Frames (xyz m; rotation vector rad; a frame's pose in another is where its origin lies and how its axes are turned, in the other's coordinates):
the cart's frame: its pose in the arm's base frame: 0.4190 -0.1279 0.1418 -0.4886 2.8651 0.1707
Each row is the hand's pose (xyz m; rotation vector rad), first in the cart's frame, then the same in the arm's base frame.
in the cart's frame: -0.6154 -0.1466 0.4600 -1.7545 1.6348 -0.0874
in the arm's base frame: 1.1280 -0.0030 -0.1640 0.4669 -0.8538 -1.2911
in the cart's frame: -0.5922 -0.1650 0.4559 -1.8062 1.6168 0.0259
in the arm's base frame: 1.1121 -0.0281 -0.1670 0.3699 -0.8415 -1.3421
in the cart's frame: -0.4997 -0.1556 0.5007 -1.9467 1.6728 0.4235
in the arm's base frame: 1.0332 -0.0414 -0.2322 0.0222 -0.7030 -1.4126
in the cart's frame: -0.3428 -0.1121 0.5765 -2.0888 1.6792 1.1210
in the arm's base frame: 0.8900 -0.0381 -0.3405 -0.5358 -0.4553 -1.4612
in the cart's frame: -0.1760 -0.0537 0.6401 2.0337 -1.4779 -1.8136
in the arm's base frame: 0.7300 -0.0258 -0.4382 -1.0895 -0.2161 -1.4481
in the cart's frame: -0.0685 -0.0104 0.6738 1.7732 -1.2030 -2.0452
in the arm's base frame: 0.6236 -0.0137 -0.4937 -1.4117 -0.0919 -1.3974
